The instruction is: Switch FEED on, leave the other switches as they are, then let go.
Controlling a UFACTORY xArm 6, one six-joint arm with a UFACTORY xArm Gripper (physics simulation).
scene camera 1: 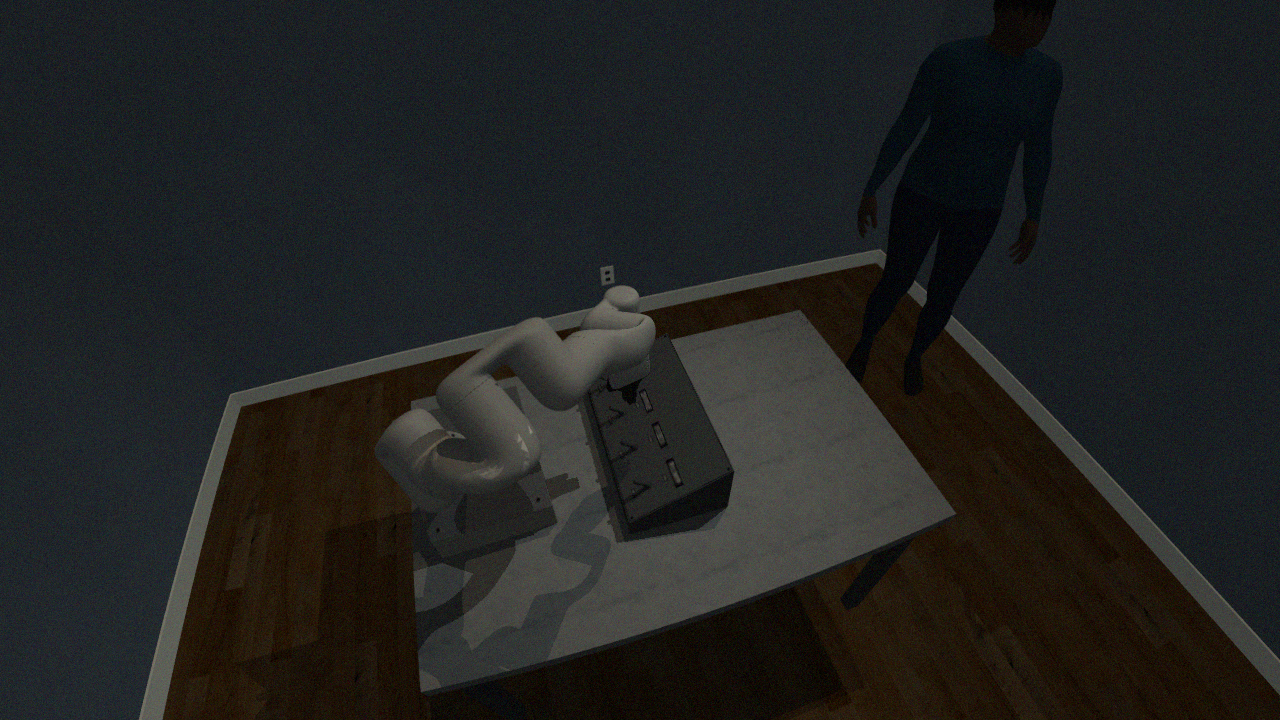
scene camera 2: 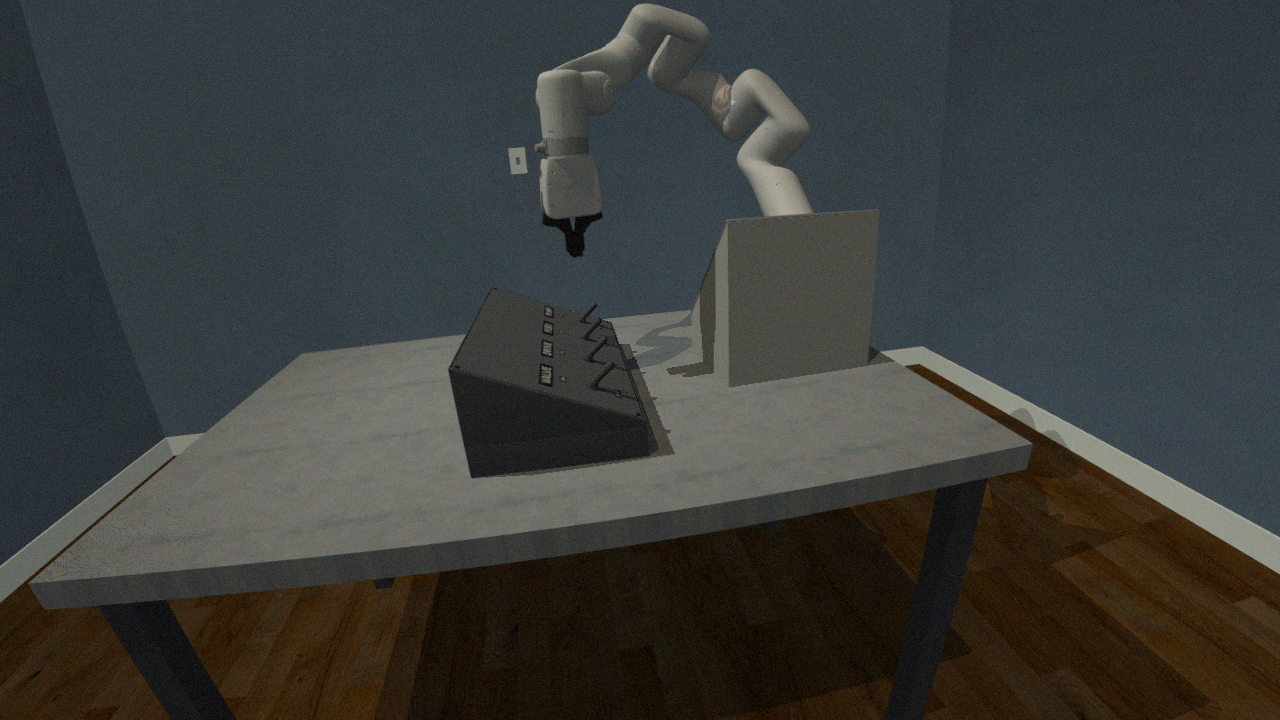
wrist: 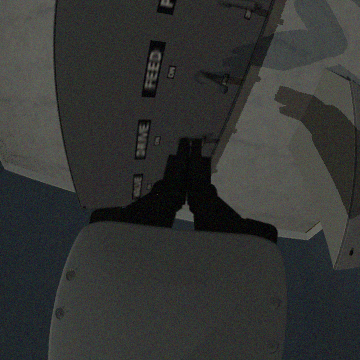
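Where they show: gripper, fingertip midpoint: [scene camera 1: 629, 400] [scene camera 2: 576, 255] [wrist: 190, 153]; arm's base, origin of the base link: [scene camera 2: 804, 252].
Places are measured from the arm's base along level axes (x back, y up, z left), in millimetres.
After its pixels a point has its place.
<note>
The FEED label [scene camera 1: 659, 434] {x -507, y -102, z -54 mm} [scene camera 2: 547, 328] {x -508, y -101, z -50 mm} [wrist: 153, 68] {x -505, y -102, z -56 mm} is on the dark sloped switch box [scene camera 1: 684, 411] {x -585, y -69, z -35 mm} [scene camera 2: 514, 340] {x -571, y -80, z 65 mm} [wrist: 100, 65] {x -569, y -75, z -64 mm}, with a small ON mark beside it. The FEED lever [scene camera 1: 625, 449] {x -418, y -140, z -37 mm} [scene camera 2: 593, 329] {x -423, y -112, z -40 mm} [wrist: 216, 79] {x -422, y -104, z -52 mm} stands on the low side of the panel. In scene camera 2 it leans away from its label, like the other levers. My gripper [scene camera 1: 631, 400] {x -443, y 33, z -27 mm} [scene camera 2: 574, 254] {x -443, y 33, z -27 mm} [wrist: 190, 153] {x -443, y 33, z -27 mm} points down, shut and empty, high above the panel and apart from the levers. In the wrist view its fingertips overlap the DRIVE lever's area and hide part of it.
The DRIVE label [wrist: 142, 139] {x -518, y -102, z 63 mm} is next to FEED; PUMP, partly cut off [wrist: 166, 5] {x -497, y -102, z -144 mm}, is on FEED's other side. The fourth label [wrist: 137, 186] {x -530, y -102, z 183 mm} is partly unreadable. The box stands on a grey table [scene camera 1: 805, 447] {x -897, y -220, z -182 mm} [scene camera 2: 358, 501] {x -817, y -220, z 253 mm}. A person [scene camera 1: 971, 134] stands beyond the table.
</note>
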